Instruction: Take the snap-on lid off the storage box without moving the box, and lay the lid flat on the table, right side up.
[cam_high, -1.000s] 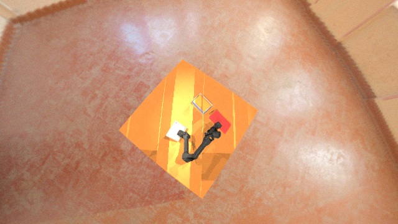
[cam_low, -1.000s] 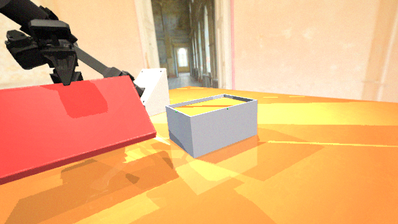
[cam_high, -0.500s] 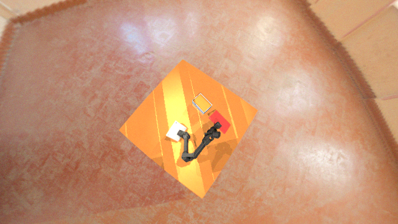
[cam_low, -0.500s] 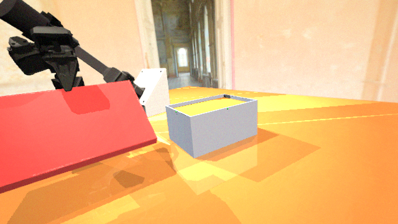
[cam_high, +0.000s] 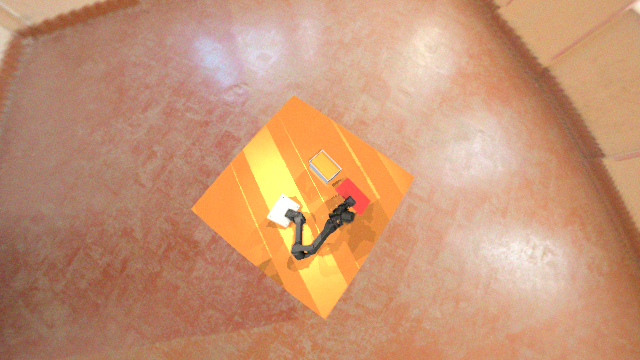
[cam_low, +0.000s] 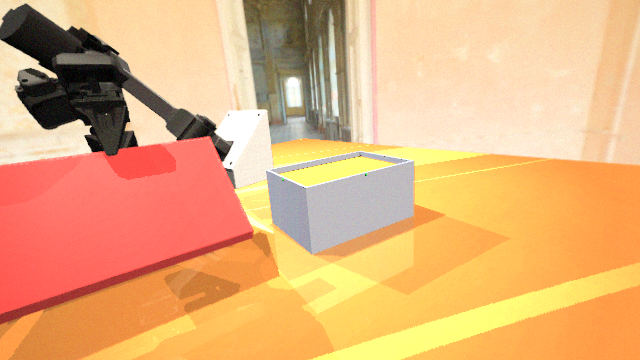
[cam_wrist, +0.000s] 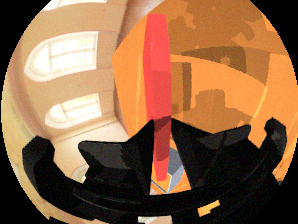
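Now: gripper tip 7 cm short of the red lid, 4 cm above it and 2 cm to the left of it. From my gripper tip the other things lie so: grey storage box (27 cm to the left, 17 cm ahead, 10 cm below).
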